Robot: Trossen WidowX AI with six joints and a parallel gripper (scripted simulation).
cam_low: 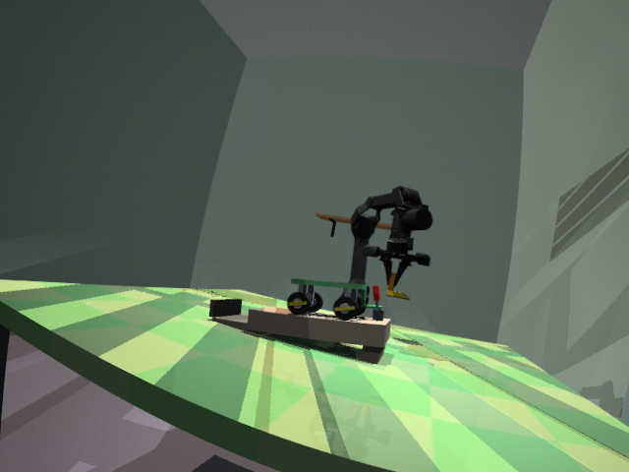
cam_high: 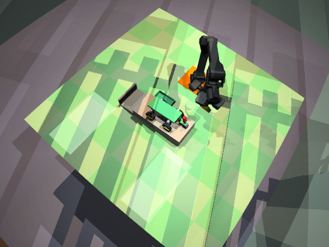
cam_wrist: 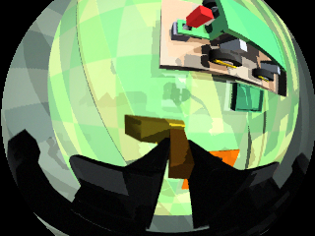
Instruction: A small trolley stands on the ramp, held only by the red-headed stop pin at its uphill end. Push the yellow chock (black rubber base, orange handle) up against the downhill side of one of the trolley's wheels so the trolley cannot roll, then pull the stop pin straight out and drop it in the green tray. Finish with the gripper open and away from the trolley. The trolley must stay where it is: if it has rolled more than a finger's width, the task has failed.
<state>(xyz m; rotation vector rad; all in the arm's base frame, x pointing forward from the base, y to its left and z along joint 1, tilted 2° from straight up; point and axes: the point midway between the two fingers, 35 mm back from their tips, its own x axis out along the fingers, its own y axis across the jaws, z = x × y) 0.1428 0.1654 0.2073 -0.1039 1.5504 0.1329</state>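
Now: the red-headed stop pin 130 mm ahead of my gripper tip, 40 mm below it and 10 mm to the left of it. The rest, counted from my gripper tip: green-decked trolley 180 mm ahead, 100 mm to the right, 60 mm below; yellow chock 20 mm to the left, 10 mm below; ramp 180 mm ahead, 130 mm below, 100 mm to the right.
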